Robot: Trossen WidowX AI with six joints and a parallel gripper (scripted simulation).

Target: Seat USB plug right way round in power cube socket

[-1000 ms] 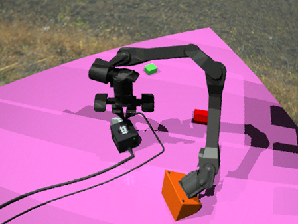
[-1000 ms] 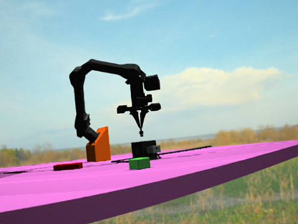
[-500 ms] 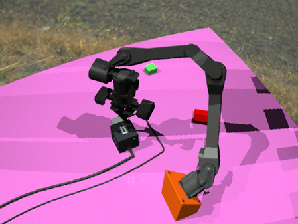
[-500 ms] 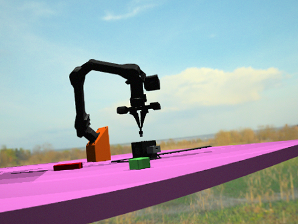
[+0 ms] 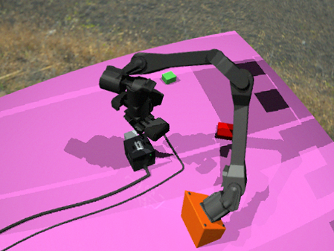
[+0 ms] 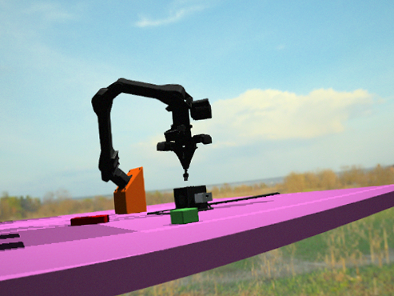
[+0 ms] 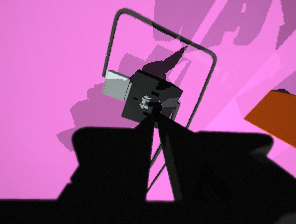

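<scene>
The USB plug lies 2 cm below my gripper tip. The rest, counted from my gripper tip: green block 29 cm ahead, 26 cm to the right, 12 cm below; red block 32 cm to the right, 12 cm below, 5 cm behind.
</scene>
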